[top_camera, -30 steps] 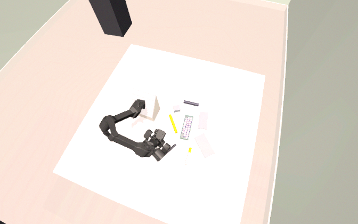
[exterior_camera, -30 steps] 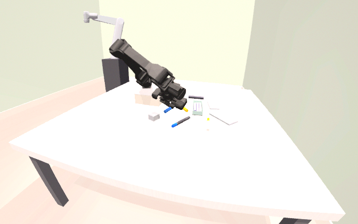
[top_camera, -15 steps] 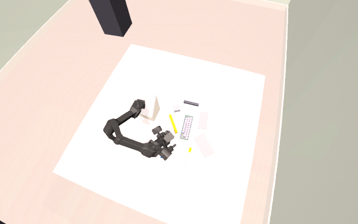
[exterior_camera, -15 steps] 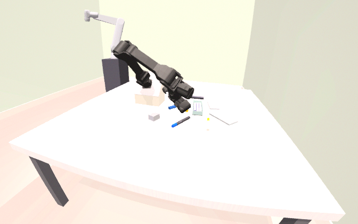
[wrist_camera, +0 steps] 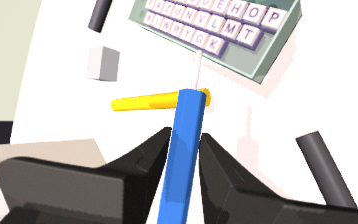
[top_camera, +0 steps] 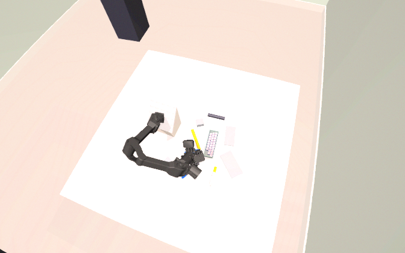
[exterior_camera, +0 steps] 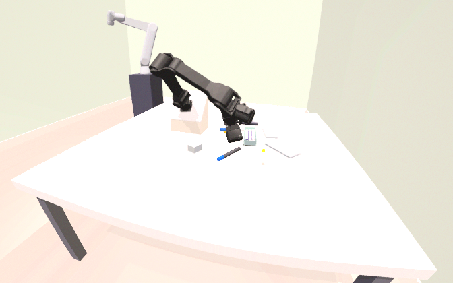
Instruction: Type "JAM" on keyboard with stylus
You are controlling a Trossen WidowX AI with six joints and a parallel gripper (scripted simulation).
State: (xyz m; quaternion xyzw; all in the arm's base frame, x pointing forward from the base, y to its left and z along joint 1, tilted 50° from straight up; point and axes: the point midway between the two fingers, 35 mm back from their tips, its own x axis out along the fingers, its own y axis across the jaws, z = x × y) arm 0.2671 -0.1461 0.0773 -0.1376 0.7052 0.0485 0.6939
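Now: gripper tip 4 cm short of the grey stylus tip, 2 cm to the right of it and 1 cm above it. From my gripper tip the other things lie so: blue-capped pen (13 cm to the right, 6 cm below, 1 cm behind); then yellow marker (10 cm to the left, 6 cm below, 3 cm behind); then blue stylus (1 cm to the left, 1 cm ahead).
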